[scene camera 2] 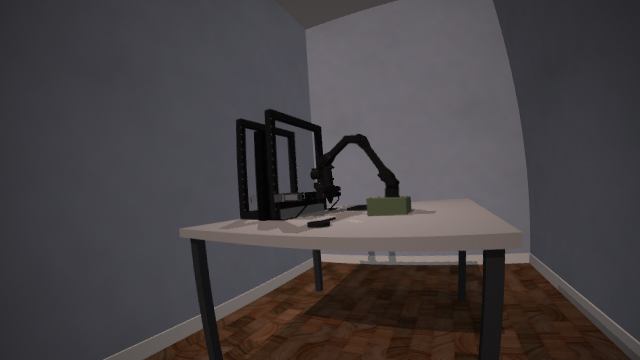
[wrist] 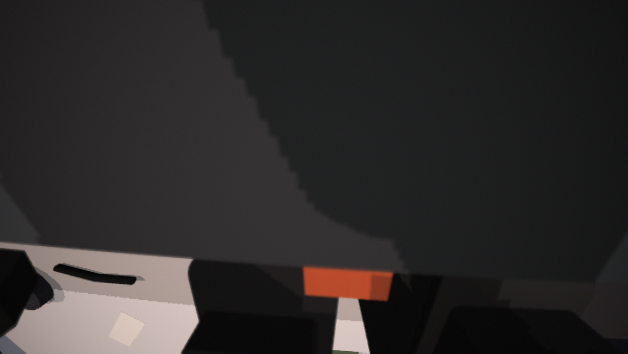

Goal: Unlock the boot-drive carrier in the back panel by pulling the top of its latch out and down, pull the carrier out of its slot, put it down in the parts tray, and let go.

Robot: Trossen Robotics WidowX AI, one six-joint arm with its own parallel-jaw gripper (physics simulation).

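Places are measured from the arm's base along level axes (x left, y back, z up), in metres.
Pixels of known places: gripper, fingertip midpoint: [scene camera 2: 330, 203]; arm's base, link origin: [scene camera 2: 392, 197].
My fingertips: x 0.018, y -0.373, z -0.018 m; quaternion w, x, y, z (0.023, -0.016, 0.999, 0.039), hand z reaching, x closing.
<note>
Ahead of a thing's pixels: the offset from my fingertips to its top centre. "pt": to the spot under its first point. Level surfaces: height alone.
My gripper [scene camera 2: 329, 199] [wrist: 348, 307] points down close to the back panel of the unit in the rack. Its black fingers are shut, with a thin wedge-shaped gap between their lower parts. An orange piece {pt dx +0.007, dy -0.033, dz +0.070 m} [wrist: 340, 283], which looks like the latch, sticks out from under the edge of a large dark surface {dz +0.075 m} [wrist: 240, 165] in the wrist view and covers the fingertips. I cannot tell whether they touch it. The carrier cannot be made out in scene camera 2. The green parts tray [scene camera 2: 387, 205] stands in front of the arm's base; a green sliver [wrist: 345, 352] shows in the wrist view.
The black rack [scene camera 2: 270, 165] stands at the left of the table {dz -0.059 m} [scene camera 2: 450, 225], close beside the gripper. A dark handheld item {dx +0.448, dy +0.223, dz -0.043 m} [scene camera 2: 319, 224] lies before the rack. A black rod-like thing {dx +0.300, dy +0.172, dz -0.050 m} [wrist: 95, 276] and a pale square {pt dx +0.306, dy +0.306, dz -0.059 m} [wrist: 127, 329] lie on the table. Thin cables hang near the rack.
</note>
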